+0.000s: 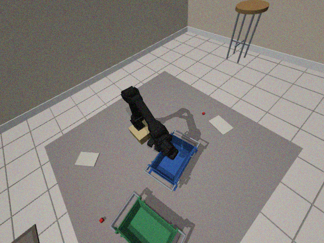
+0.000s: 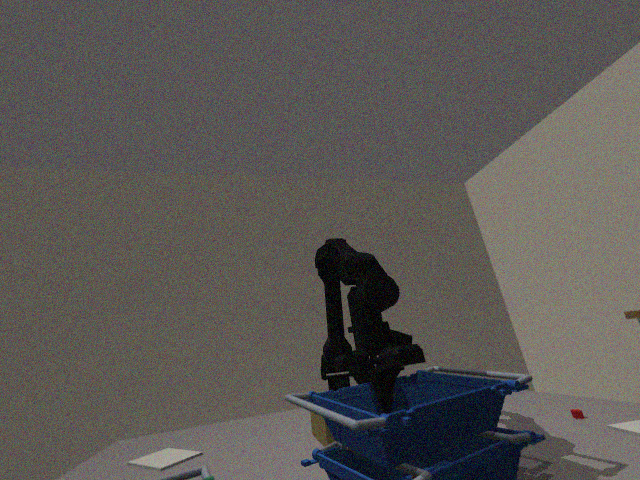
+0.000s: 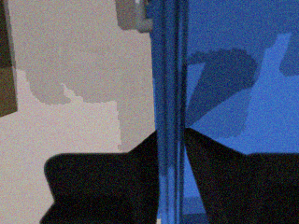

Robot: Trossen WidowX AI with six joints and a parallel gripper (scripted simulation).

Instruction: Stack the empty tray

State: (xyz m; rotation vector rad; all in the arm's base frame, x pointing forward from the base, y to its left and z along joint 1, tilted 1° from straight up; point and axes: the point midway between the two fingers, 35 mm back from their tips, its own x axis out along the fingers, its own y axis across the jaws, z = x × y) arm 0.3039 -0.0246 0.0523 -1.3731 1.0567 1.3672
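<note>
The blue tray lies 7 cm ahead of my gripper tip, 2 cm to the left of it and 3 cm above it.
</note>
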